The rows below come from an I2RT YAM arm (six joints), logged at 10 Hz.
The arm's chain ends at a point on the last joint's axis. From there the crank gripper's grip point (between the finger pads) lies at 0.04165 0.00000 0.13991 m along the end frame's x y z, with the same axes.
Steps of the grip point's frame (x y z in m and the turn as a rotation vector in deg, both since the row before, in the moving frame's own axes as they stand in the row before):
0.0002, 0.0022, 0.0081, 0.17, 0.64, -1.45
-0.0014, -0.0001, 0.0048, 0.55, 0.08, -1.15
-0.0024, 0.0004, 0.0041, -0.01, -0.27, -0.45
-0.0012, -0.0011, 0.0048, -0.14, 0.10, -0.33
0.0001, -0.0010, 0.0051, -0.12, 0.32, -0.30
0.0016, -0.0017, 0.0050, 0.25, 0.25, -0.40
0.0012, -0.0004, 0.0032, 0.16, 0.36, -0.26
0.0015, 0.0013, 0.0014, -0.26, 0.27, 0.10
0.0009, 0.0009, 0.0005, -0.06, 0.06, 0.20
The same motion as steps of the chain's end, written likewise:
-0.0013, 0.0037, 0.0086, 0.17, 0.64, -1.45
-0.0016, 0.0021, 0.0049, 0.55, 0.08, -1.15
-0.0017, 0.0007, 0.0039, -0.01, -0.27, -0.45
-0.0014, -0.0012, 0.0049, -0.14, 0.10, -0.33
-0.0007, -0.0011, 0.0053, -0.12, 0.32, -0.30
0.0010, -0.0008, 0.0052, 0.25, 0.25, -0.40
0.0003, 0.0002, 0.0035, 0.16, 0.36, -0.26
0.0008, 0.0006, 0.0016, -0.26, 0.27, 0.10
0.0008, 0.0006, 0.0005, -0.06, 0.06, 0.20

